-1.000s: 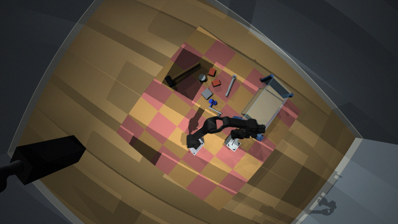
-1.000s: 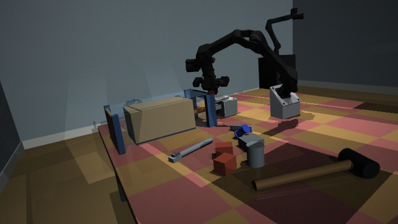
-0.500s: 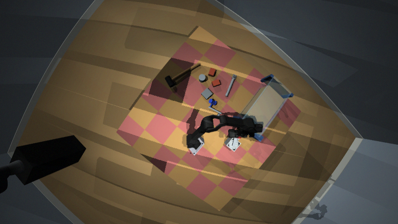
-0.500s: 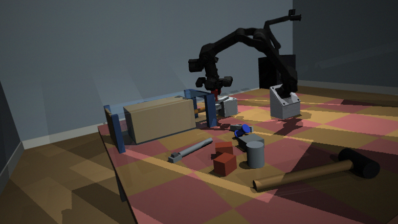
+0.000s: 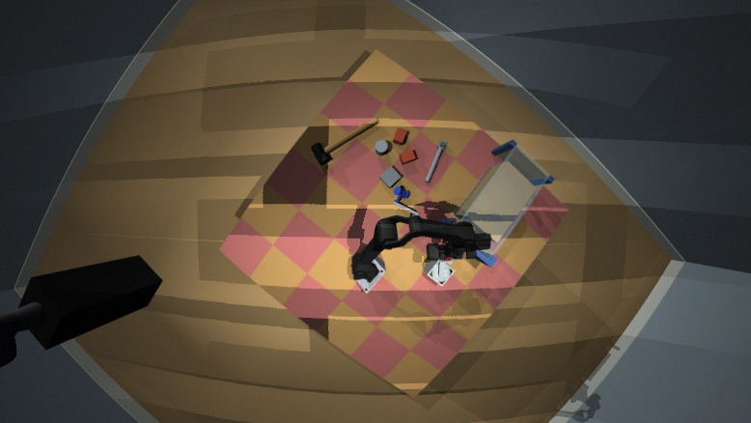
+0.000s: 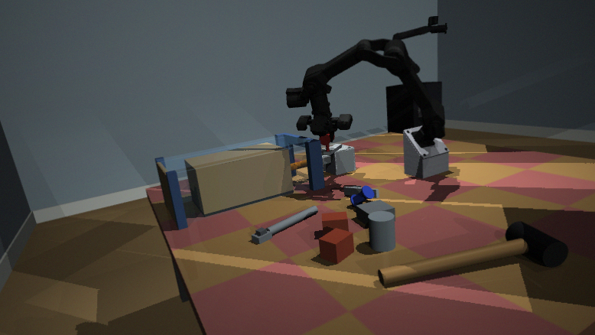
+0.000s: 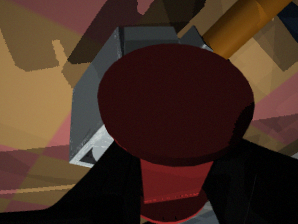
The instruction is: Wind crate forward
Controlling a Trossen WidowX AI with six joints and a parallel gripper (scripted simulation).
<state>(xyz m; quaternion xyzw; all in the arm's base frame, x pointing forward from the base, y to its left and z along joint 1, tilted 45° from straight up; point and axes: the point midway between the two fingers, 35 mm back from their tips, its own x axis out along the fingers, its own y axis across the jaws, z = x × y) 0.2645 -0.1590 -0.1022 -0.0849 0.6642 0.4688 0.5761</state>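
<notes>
My gripper tip is 20 mm past the grey crank arm, 10 mm to the left of it and 30 mm above it. Also, from my gripper tip: grey winch: 80 mm behind, 60 mm to the right, 100 mm below; then blue-knobbed winch handle: 60 mm ahead, 260 mm to the left, 110 mm below; then red knob: 10 mm ahead, 10 mm to the left.
</notes>
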